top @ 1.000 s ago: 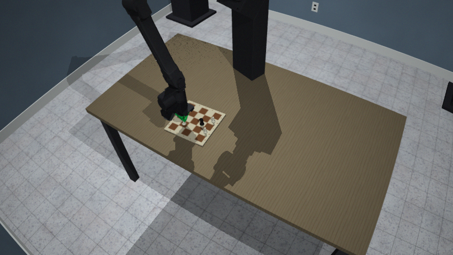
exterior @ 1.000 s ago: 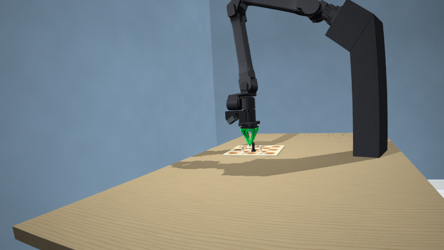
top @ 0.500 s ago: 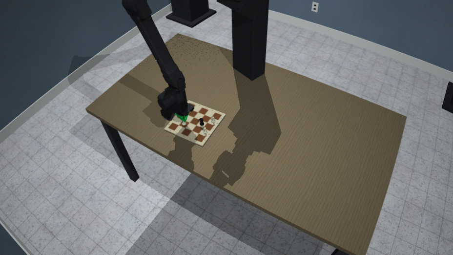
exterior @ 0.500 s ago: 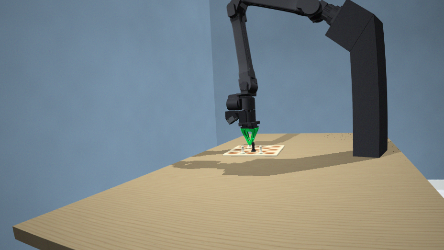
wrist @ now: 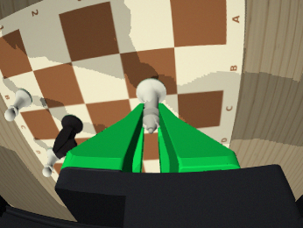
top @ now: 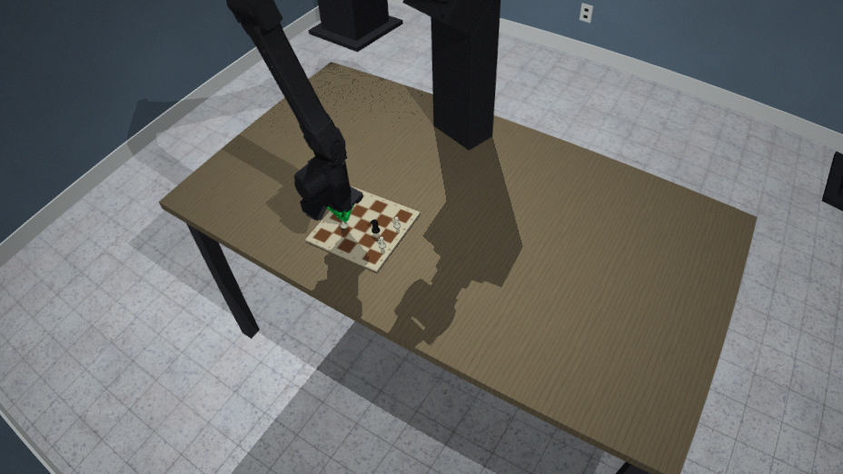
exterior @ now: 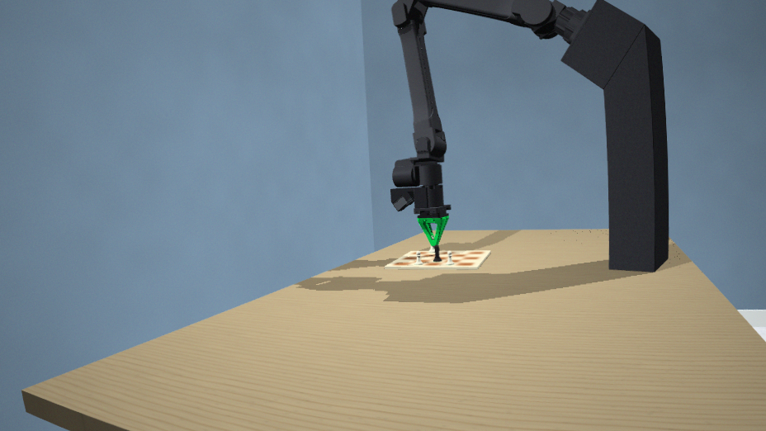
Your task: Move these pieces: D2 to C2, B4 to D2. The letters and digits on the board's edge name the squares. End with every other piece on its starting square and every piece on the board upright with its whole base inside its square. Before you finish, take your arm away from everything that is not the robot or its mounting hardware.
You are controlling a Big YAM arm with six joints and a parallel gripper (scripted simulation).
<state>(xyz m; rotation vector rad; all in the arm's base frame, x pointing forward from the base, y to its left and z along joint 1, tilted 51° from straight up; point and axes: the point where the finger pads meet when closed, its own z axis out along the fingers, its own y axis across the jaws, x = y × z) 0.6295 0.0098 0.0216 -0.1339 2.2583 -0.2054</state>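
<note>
Right now the chessboard is 4 cm below my hand, 3 cm to the left of it and 3 cm behind it. Round my hand: black piece 7 cm to the left, 4 cm behind, 2 cm below; white pawn 1 cm ahead.
</note>
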